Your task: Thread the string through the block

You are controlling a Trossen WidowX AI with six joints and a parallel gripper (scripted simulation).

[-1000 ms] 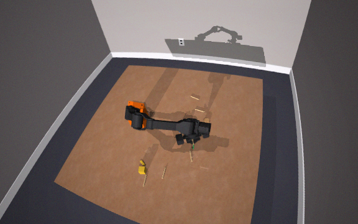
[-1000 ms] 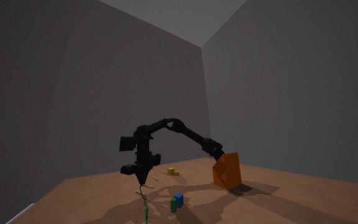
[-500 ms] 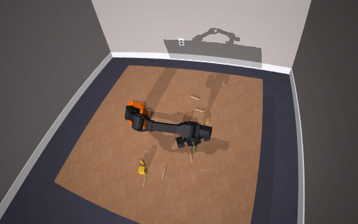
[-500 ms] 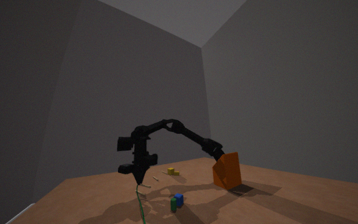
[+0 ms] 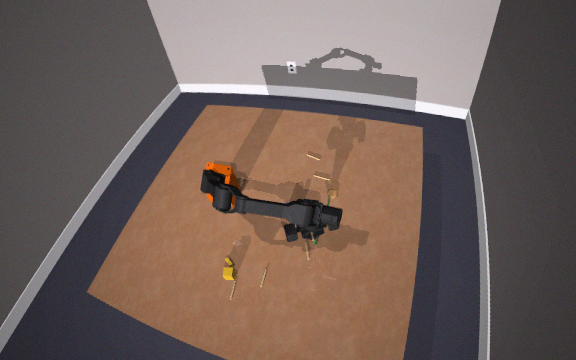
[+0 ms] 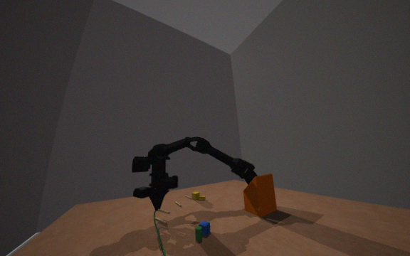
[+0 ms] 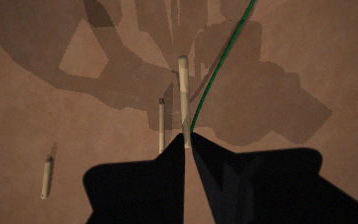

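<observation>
The blue block lies 15 cm behind my gripper tip, 13 cm to the left of it and 4 cm below it. Round my gripper tip: round wooden button: 25 cm to the left, 5 cm below, 1 cm behind; then green cylinder: 15 cm to the left, 12 cm behind, 4 cm below; then thin stick: 1 cm to the left, 1 cm behind.
</observation>
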